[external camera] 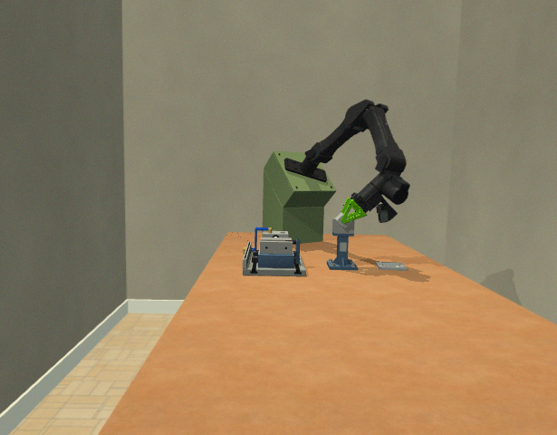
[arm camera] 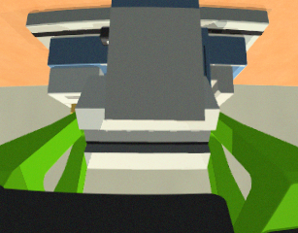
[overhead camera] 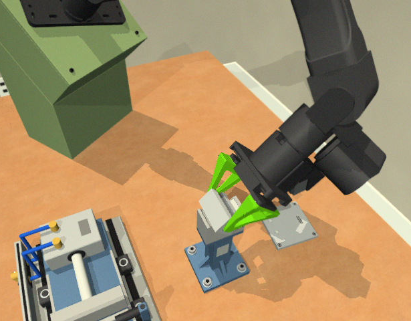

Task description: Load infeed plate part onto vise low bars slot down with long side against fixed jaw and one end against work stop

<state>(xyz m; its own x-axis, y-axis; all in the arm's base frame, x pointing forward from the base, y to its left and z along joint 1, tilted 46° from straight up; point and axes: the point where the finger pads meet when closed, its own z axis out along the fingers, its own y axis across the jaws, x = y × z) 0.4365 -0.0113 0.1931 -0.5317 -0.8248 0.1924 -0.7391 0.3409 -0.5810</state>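
Now: hand 1 cm to the right of the grey part. Round my hand: infeed plate (1 cm ahead, 17 cm to the left, 16 cm below); then work stop (5 cm ahead, 18 cm to the right, 7 cm below); then white cylinder rod (4 cm behind, 22 cm to the right, 8 cm below).
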